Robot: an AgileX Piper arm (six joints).
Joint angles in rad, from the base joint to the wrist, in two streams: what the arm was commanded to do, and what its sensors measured. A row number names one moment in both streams.
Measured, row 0:
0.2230, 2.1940, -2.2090, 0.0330, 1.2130, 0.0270
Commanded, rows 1 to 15:
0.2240, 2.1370, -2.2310, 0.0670, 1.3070, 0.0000
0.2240, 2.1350, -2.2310, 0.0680, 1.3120, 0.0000
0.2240, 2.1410, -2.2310, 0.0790, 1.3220, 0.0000
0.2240, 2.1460, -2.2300, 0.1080, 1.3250, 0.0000
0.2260, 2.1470, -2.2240, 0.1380, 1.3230, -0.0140
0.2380, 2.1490, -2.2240, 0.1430, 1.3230, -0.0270
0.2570, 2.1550, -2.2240, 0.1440, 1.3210, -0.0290
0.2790, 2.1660, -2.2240, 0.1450, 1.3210, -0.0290
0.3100, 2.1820, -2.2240, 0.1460, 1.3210, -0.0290
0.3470, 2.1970, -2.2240, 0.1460, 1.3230, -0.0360
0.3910, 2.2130, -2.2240, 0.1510, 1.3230, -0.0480
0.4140, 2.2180, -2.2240, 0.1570, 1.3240, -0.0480
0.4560, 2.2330, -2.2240, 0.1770, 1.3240, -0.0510
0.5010, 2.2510, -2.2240, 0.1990, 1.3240, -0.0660
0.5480, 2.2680, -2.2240, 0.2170, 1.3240, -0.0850
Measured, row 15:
0.4920, 2.2480, -2.2290, 0.1830, 1.2190, -0.0510
